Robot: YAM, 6 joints.
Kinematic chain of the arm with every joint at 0, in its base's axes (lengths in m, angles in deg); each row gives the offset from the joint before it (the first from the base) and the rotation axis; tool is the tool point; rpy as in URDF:
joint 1: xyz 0 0 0.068 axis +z
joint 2: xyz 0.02 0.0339 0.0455 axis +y
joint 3: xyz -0.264 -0.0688 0 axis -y
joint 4: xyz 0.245 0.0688 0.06 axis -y
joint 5: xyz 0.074 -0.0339 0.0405 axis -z
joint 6: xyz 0.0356 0 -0.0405 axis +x
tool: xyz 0 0 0 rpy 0 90 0
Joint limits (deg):
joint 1: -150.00..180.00
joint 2: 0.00..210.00
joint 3: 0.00..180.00
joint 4: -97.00..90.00
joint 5: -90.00..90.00
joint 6: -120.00..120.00
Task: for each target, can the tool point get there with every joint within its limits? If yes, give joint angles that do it. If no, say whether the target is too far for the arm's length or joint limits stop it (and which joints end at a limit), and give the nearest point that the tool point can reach.
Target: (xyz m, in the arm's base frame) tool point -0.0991 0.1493 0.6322
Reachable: yes | joints -65.37 59.85 166.42 -57.46 51.58 3.58
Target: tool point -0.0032 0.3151 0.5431
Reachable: yes | joints -87.06 33.29 150.47 -55.67 -21.42 -3.40
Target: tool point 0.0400 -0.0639 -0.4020
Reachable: no: joint limits stop it (at a limit: joint 2) | nearest point 0.0529 -0.0845 -0.3483 | short by 0.059 m
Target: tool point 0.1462 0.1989 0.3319
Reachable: yes | joints 59.79 62.21 42.79 25.11 47.65 18.12
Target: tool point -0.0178 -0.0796 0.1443
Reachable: yes | joints -101.08 40.28 19.43 -62.53 3.55 -81.65
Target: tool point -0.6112 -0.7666 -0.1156
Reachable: no: too far | nearest point -0.3920 -0.4916 -0.0317 | short by 0.362 m
